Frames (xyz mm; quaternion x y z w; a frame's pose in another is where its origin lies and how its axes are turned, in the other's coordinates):
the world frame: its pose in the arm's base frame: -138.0 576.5 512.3 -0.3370 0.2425 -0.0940 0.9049
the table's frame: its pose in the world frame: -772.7 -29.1 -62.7 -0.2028 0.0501 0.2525 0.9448
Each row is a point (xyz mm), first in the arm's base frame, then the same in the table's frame.
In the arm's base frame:
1: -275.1 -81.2 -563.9
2: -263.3 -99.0 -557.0
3: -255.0 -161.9 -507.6
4: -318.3 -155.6 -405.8
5: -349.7 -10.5 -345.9
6: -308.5 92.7 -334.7
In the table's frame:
1: 1429.8 -60.9 -901.1
2: 1433.4 -81.9 -908.2
3: 1405.0 -150.2 -939.9
4: 1286.5 -166.0 -929.5
5: 1212.7 -99.5 -804.0
6: 1225.5 -72.9 -696.3

